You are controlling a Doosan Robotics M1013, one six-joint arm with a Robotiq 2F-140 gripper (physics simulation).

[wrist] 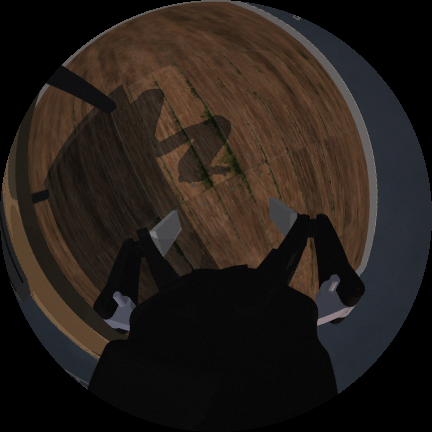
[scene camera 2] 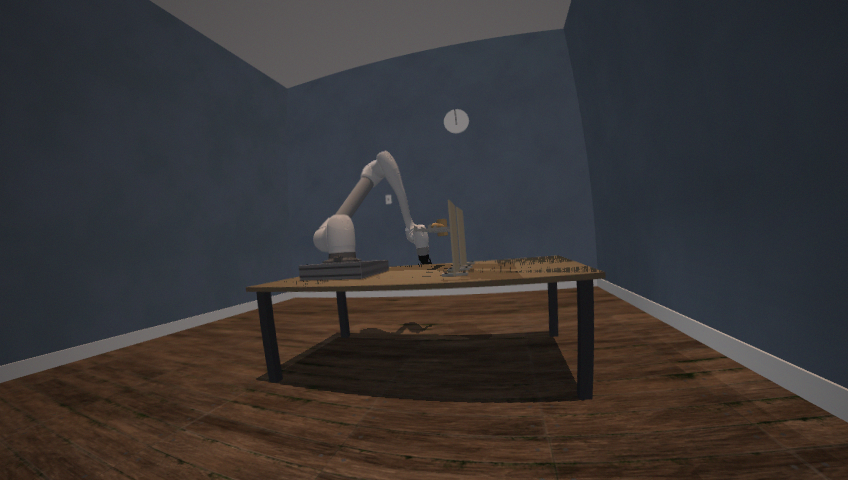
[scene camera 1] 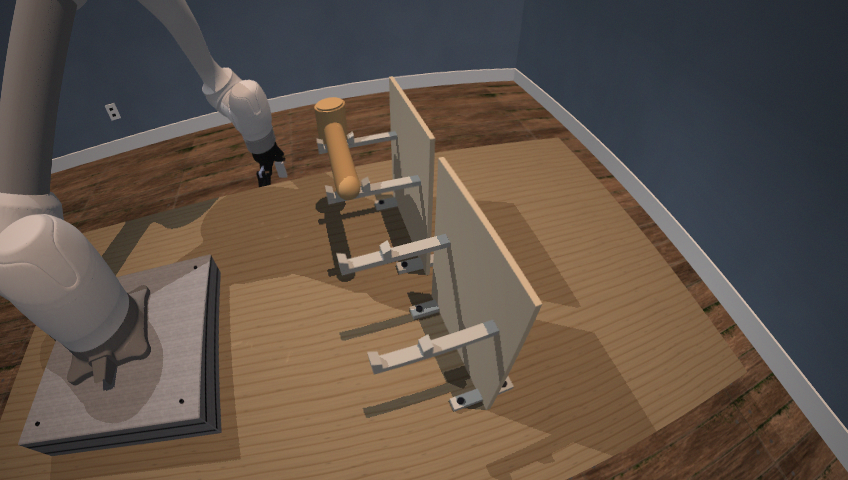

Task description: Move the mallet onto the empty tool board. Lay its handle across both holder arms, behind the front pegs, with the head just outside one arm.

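Places are measured from the arm's base along level axes (x ahead, y left, z up), in metres.
Where they show: gripper, fingertip midpoint: (wrist: 223, 213); arm's base at its link origin: (scene camera 2: 342, 262) (scene camera 1: 112, 334).
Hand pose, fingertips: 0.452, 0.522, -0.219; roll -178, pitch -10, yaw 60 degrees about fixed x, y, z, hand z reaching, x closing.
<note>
Things, the pixels of their centre, and the offset from my fingertips, as dx, dy, dz. "spot": a spot on its surface instead.
- orange wooden mallet at the middle of its body: (scene camera 1: 338, 150) (scene camera 2: 439, 227) +0.108, -0.445, +0.379
- far tool board at a spot on its surface: (scene camera 1: 411, 121) spot: +0.220, -0.524, +0.448
The orange wooden mallet (scene camera 1: 340, 155) (scene camera 2: 440, 225) lies across both arms of the far tool board (scene camera 1: 411, 121), its head outside the far arm and its handle end over the near arm. The near tool board (scene camera 1: 489, 279) (scene camera 2: 454, 237) is empty, with two holder arms, the far one (scene camera 1: 411, 247) and the near one (scene camera 1: 461, 339), each with a front peg and a second block farther back. My gripper (scene camera 1: 273, 173) (scene camera 2: 424, 260) (wrist: 223, 213) is open and empty, pointing down past the table's far edge, to the left of the mallet and lower. The mallet does not show in the wrist view.
The robot's base plate (scene camera 1: 169, 362) (scene camera 2: 339, 270) sits on the left of the wooden table (scene camera 1: 285, 386) (scene camera 2: 499, 283). In the wrist view, the table edge (wrist: 55, 312) runs along the left, with floor below the fingers. The two board panels stand upright, one behind the other.
</note>
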